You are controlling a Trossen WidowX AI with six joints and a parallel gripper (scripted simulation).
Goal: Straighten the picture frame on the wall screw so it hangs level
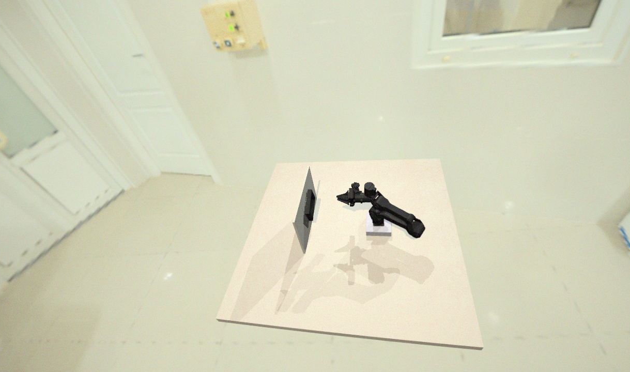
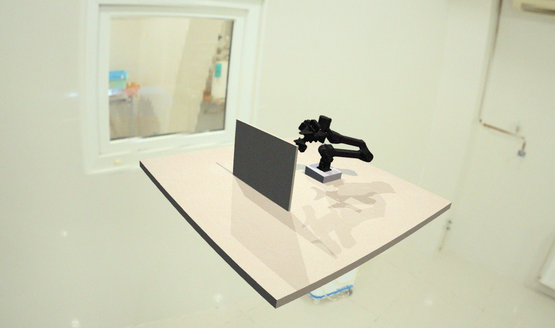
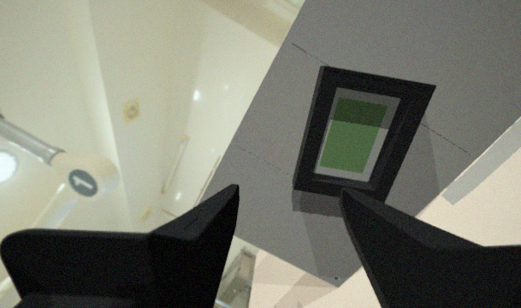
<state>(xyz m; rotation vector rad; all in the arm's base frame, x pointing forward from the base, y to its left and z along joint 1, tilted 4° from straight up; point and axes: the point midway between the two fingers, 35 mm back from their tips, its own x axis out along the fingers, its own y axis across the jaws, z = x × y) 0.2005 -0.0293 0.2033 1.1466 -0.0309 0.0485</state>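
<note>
The picture frame is 19 cm ahead of my gripper tip, 3 cm to the right of it and 9 cm below it. The rest, counted from my gripper tip: wall panel (20 cm ahead, 1 cm to the right, 10 cm below).
</note>
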